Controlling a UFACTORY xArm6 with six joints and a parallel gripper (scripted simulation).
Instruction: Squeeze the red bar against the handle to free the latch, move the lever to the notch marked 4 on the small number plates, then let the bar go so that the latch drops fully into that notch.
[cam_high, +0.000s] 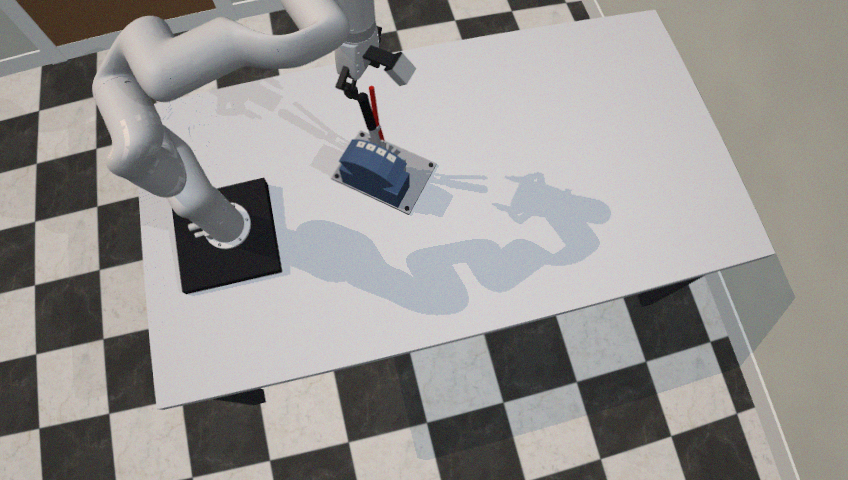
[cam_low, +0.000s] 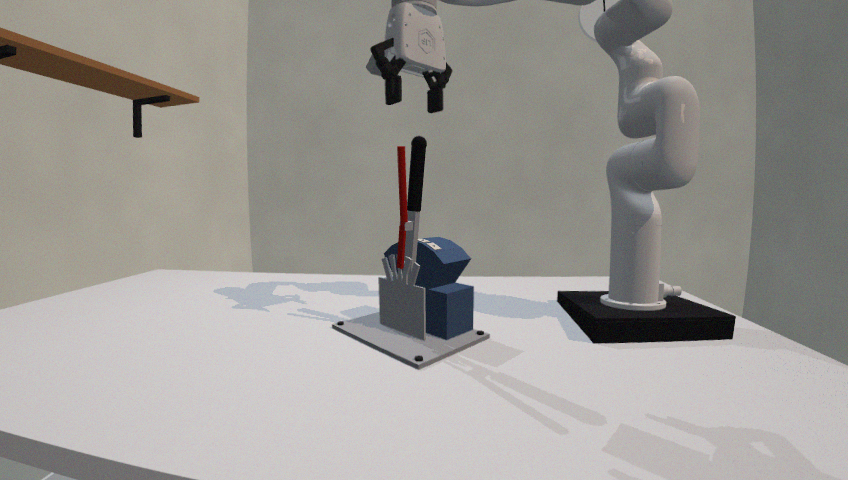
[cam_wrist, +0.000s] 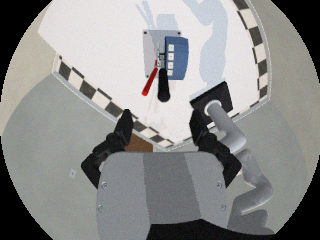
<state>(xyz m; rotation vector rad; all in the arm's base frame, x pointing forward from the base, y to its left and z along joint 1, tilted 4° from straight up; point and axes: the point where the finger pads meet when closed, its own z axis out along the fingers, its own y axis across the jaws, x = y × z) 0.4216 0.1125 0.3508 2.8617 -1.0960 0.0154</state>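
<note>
Right now the red bar is 20 cm below my hand and 2 cm ahead of it.
</note>
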